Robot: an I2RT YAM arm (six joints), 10 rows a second.
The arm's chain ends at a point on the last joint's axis. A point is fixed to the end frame.
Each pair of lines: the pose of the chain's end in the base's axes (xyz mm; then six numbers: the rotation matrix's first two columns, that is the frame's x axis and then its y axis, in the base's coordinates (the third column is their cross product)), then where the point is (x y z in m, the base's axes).
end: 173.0 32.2 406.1 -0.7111 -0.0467 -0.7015 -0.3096 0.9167 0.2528
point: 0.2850 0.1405 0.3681
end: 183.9 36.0 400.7 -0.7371 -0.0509 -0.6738 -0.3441 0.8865 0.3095
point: 0.2886 0.1516 0.3635
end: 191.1 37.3 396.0 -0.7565 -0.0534 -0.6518 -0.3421 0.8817 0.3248
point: 0.2936 0.1540 0.3564
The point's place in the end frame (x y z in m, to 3 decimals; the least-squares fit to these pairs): -0.058 0.055 0.139
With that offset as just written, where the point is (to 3 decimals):
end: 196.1 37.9 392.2 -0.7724 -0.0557 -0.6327 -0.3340 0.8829 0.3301
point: 0.298 0.155 0.350
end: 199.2 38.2 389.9 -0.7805 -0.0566 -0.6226 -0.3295 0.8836 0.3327
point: 0.300 0.155 0.346
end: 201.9 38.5 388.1 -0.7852 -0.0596 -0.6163 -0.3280 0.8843 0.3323
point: 0.302 0.155 0.343
